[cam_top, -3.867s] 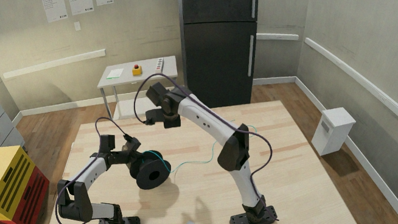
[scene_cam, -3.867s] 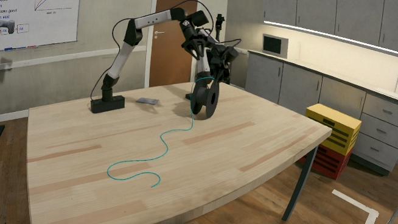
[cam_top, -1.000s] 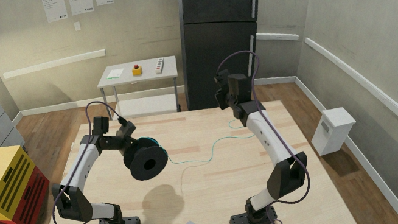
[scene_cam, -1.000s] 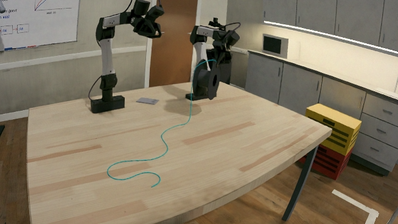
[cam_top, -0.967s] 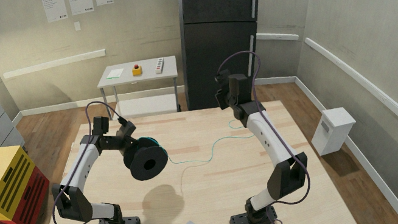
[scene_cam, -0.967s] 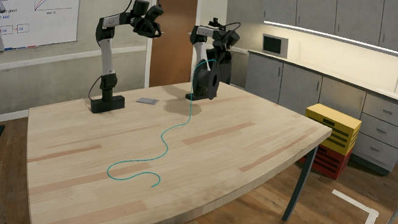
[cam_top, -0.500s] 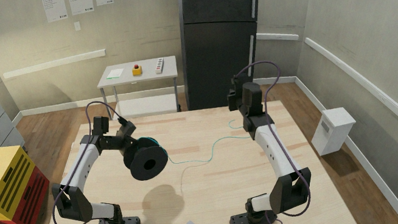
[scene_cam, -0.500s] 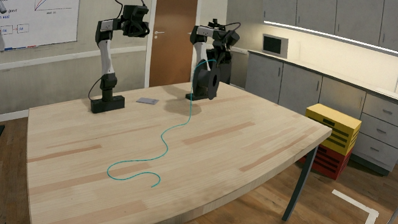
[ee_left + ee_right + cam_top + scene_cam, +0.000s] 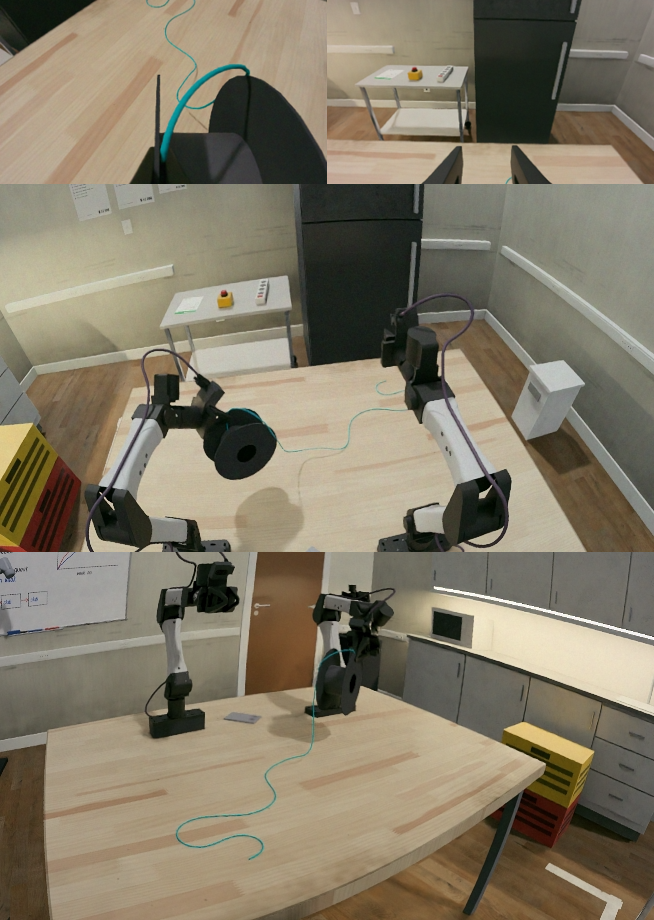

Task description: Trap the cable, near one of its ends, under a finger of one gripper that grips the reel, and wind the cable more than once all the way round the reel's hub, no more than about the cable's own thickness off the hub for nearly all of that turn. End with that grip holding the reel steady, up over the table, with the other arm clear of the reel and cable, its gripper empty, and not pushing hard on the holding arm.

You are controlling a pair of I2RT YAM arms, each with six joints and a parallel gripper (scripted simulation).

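Note:
Now: the black reel 30 mm behind my left hand, 20 mm to the right of it and 70 mm below it. From my left hand the other things lie so: flat grey plate (320 mm behind, 210 mm to the right, 260 mm below).

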